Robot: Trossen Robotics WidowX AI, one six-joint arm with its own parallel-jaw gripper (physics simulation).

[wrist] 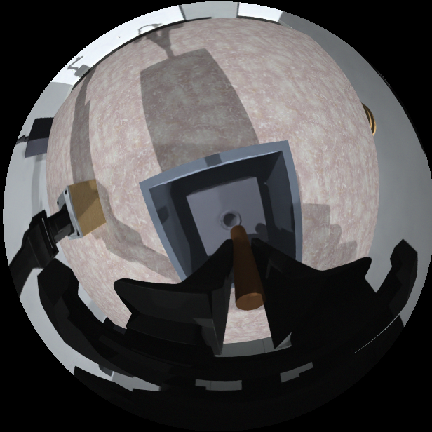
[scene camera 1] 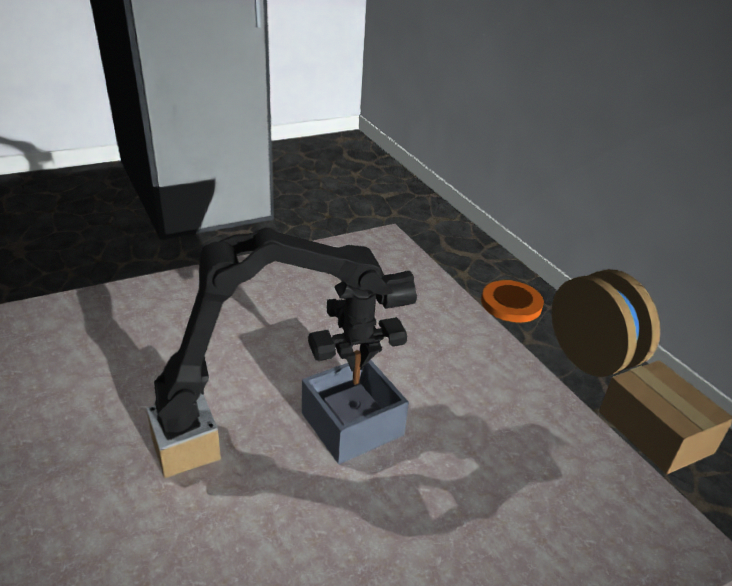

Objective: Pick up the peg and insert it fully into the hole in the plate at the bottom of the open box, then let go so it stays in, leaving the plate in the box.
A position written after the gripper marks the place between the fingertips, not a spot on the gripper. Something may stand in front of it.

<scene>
In view: the gripper (scene camera 1: 355, 369), a brown peg (wrist: 249, 294), a blue-grey box (scene camera 1: 344, 442) and a grey plate (wrist: 209, 205).
The blue-grey box is seen too in the wrist view (wrist: 164, 194). The gripper is seen too in the wrist view (wrist: 241, 244).
</scene>
